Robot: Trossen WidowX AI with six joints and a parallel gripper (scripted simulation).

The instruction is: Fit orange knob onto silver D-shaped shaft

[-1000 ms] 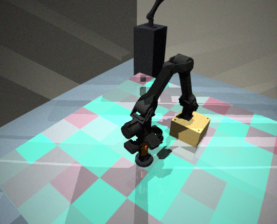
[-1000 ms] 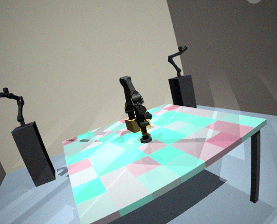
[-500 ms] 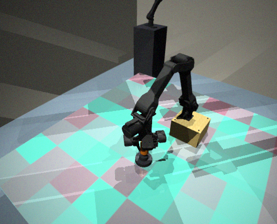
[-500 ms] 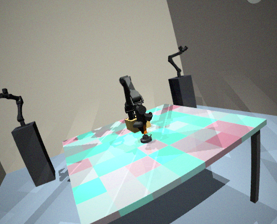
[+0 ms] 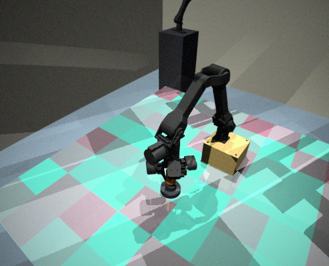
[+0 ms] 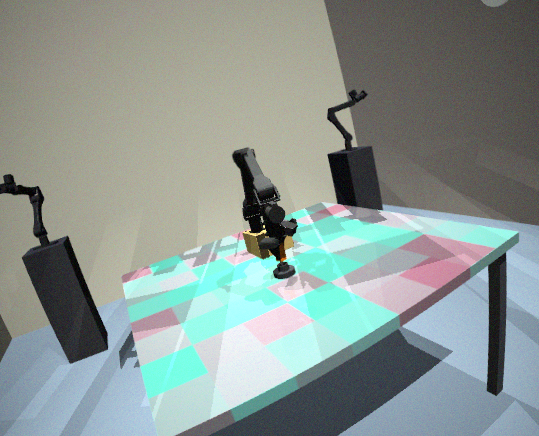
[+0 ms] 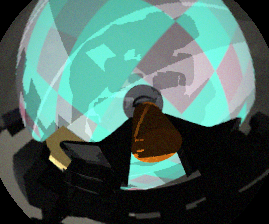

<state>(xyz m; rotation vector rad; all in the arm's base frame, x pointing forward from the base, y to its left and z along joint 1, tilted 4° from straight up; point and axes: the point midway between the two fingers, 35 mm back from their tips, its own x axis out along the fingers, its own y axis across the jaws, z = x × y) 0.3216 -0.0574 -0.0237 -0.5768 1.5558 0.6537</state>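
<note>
Now: gripper tip 40 mm above the dark round pedestal. Also, from my gripper tip: orange knob (30 mm above).
</note>
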